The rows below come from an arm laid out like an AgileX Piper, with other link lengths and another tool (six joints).
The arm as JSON. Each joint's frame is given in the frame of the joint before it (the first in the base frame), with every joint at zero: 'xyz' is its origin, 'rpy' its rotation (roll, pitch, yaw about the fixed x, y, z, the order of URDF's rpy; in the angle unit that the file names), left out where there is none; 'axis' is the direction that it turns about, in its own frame. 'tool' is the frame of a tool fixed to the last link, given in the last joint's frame.
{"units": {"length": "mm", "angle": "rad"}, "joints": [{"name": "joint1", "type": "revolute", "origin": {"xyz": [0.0, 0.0, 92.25]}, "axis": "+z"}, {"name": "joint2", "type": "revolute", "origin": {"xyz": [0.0, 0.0, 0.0], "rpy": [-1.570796, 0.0, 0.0]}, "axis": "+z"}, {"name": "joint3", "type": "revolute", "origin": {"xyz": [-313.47, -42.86, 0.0]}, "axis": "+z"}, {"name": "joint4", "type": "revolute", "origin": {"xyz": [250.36, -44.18, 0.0], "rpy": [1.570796, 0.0, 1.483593]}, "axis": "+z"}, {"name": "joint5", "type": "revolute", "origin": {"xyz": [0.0, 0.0, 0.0], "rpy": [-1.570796, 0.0, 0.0]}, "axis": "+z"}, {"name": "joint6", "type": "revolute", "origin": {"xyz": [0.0, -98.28, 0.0], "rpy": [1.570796, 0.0, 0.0]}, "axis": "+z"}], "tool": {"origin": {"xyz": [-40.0, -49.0, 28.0], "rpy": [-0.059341, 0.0, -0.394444]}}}
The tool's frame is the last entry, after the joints.
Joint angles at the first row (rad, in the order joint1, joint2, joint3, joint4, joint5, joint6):
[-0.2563, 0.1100, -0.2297, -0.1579, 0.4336, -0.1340]
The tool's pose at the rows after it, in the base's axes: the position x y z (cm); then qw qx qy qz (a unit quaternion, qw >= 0):
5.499 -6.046 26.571 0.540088 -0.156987 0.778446 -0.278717
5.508 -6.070 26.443 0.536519 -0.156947 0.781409 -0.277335
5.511 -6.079 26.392 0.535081 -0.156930 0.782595 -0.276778
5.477 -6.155 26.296 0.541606 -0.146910 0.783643 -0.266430
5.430 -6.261 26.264 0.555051 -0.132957 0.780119 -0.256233
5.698 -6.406 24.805 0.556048 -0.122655 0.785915 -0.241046
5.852 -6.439 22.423 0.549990 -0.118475 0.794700 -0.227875
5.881 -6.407 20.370 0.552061 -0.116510 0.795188 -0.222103
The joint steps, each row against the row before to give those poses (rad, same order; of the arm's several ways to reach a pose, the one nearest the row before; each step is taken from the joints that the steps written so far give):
[0.0000, 0.0000, 0.0000, 0.0002, 0.0055, -0.0001]
[0.0000, 0.0001, 0.0000, -0.0002, 0.0097, 0.0002]
[0.0000, -0.0001, 0.0000, 0.0001, 0.0039, -0.0001]
[0.0001, 0.0000, 0.0000, 0.0134, -0.0023, 0.0189]
[-0.0001, 0.0000, 0.0046, 0.0087, -0.0229, 0.0326]
[0.0000, -0.0021, 0.0449, 0.0115, -0.0284, 0.0263]
[0.0000, -0.0233, 0.0718, 0.0163, -0.0214, 0.0065]
[0.0000, -0.0296, 0.0723, 0.0086, -0.0419, 0.0041]

